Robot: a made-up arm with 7 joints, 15 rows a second.
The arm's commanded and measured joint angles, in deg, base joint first. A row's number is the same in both.
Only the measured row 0 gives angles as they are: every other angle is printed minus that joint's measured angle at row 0.
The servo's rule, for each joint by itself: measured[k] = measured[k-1] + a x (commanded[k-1-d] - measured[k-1]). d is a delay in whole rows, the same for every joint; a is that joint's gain. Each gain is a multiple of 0.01, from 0.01 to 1. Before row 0 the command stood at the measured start. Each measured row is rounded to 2 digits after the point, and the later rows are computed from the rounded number. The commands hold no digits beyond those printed.
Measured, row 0:
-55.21 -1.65 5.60 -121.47 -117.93 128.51 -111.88
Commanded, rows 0 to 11:
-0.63 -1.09 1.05 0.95 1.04 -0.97 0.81
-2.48 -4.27 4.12 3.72 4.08 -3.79 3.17
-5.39 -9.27 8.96 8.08 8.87 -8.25 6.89
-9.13 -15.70 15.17 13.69 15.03 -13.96 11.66
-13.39 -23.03 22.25 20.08 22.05 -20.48 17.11
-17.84 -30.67 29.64 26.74 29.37 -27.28 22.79
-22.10 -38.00 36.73 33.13 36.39 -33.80 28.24
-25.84 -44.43 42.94 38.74 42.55 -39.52 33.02
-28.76 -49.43 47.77 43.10 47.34 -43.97 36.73
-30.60 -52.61 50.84 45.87 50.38 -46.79 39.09
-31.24 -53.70 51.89 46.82 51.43 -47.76 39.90
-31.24 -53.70 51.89 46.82 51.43 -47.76 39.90
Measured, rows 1 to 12:
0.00 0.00 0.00 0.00 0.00 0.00 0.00
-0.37 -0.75 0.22 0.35 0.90 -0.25 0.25
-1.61 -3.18 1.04 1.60 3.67 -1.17 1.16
-3.84 -7.38 2.70 4.00 8.19 -3.01 2.94
-6.96 -13.12 5.32 7.59 14.14 -5.86 5.64
-10.75 -19.96 8.88 12.21 21.02 -9.66 9.20
-14.93 -27.35 13.24 17.59 28.28 -14.24 13.41
-19.16 -34.70 18.17 23.34 35.34 -19.33 18.01
-23.10 -41.41 23.37 29.04 41.61 -24.58 22.66
-26.44 -46.94 28.49 34.24 46.60 -29.62 27.02
-28.89 -50.85 33.18 38.54 49.89 -34.08 30.76
-30.28 -52.82 37.11 41.60 51.23 -37.64 33.59
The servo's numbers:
d 1
a 0.59 0.69 0.21 0.37 0.87 0.26 0.31

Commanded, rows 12 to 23:
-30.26 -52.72 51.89 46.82 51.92 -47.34 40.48
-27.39 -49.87 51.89 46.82 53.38 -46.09 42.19
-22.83 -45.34 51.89 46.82 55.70 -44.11 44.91
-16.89 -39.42 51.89 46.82 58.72 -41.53 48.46
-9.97 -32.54 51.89 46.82 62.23 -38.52 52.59
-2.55 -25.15 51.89 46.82 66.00 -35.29 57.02
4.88 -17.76 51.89 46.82 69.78 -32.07 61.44
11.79 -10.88 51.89 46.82 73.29 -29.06 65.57
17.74 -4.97 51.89 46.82 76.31 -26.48 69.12
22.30 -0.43 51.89 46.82 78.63 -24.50 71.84
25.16 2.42 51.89 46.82 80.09 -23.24 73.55
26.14 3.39 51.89 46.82 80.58 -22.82 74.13
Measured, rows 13 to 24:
-30.85 -53.43 40.21 43.53 51.40 -40.27 35.55
-30.50 -52.94 42.66 44.75 51.85 -42.11 37.08
-28.67 -50.82 44.60 45.52 53.18 -43.14 38.66
-25.22 -47.04 46.13 46.00 55.37 -43.39 40.60
-20.31 -41.78 47.34 46.30 58.28 -42.91 43.04
-14.21 -35.40 48.30 46.49 61.72 -41.77 46.00
-7.33 -28.33 49.05 46.61 65.44 -40.09 49.42
-0.13 -21.04 49.65 46.69 69.22 -38.00 53.15
6.90 -14.03 50.12 46.74 72.76 -35.68 57.00
13.30 -7.78 50.49 46.77 75.85 -33.29 60.76
18.61 -2.71 50.78 46.79 78.27 -31.00 64.19
22.47 0.83 51.01 46.80 79.85 -28.98 67.09

